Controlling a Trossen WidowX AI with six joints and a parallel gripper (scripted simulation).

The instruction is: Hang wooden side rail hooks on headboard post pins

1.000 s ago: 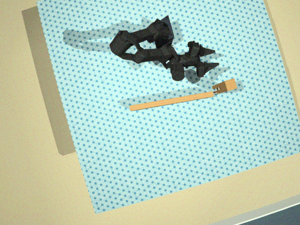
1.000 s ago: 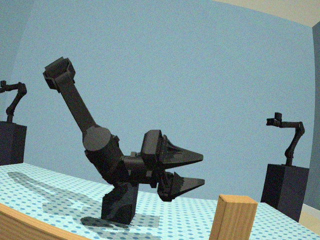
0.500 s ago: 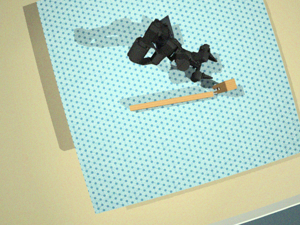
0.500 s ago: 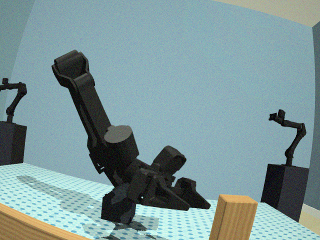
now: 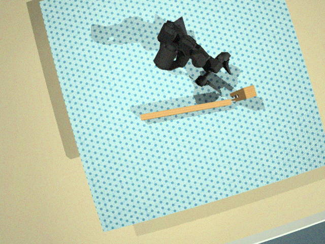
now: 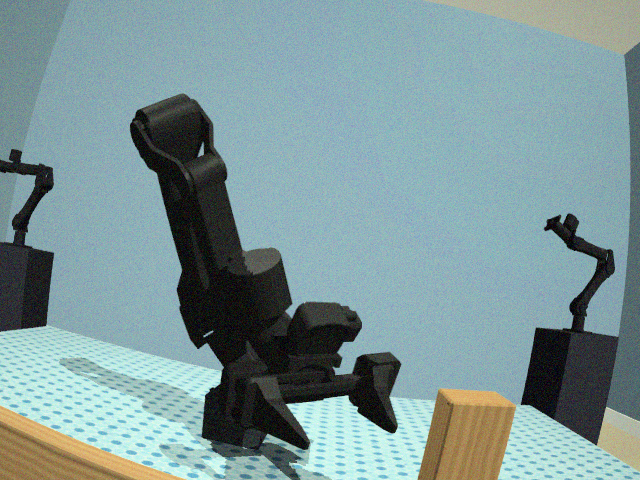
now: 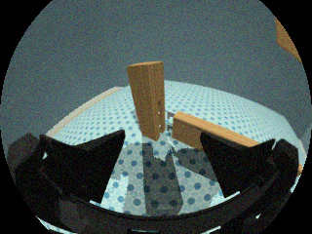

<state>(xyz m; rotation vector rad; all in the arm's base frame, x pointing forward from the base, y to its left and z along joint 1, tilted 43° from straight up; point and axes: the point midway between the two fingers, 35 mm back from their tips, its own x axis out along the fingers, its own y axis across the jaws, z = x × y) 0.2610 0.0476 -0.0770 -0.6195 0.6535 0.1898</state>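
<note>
The headboard post is 9 cm ahead of my gripper tip, 6 cm to the left of it and 3 cm below it.
</note>
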